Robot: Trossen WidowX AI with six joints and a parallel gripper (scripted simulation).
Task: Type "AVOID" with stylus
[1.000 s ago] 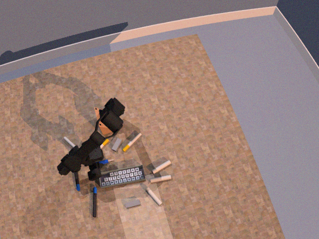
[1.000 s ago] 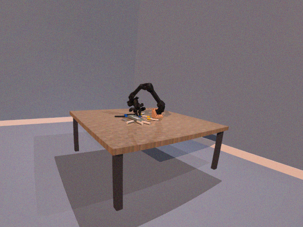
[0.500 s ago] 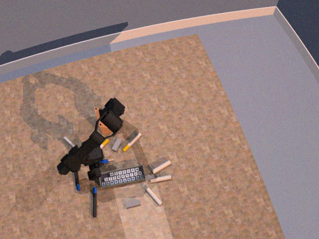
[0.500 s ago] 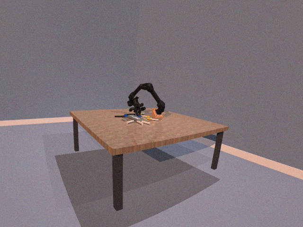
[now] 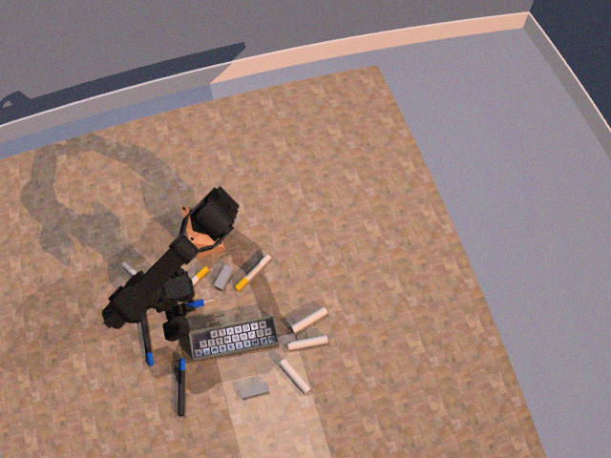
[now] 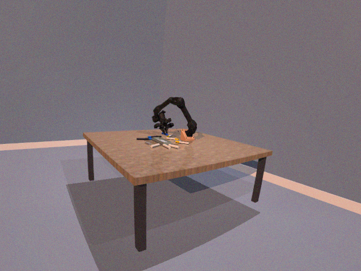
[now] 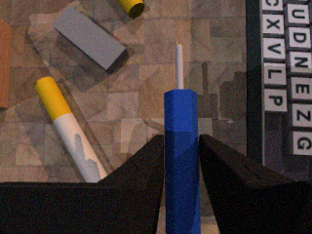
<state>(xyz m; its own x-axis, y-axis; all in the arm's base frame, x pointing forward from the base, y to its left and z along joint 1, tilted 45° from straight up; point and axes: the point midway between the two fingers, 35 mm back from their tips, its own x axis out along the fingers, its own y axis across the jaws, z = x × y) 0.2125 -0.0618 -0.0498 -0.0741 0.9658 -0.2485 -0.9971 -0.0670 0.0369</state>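
My gripper tip is now 10 mm to the right of the blue stylus. Round my gripper tip: grey block: 90 mm to the left, 70 mm behind, 50 mm below.
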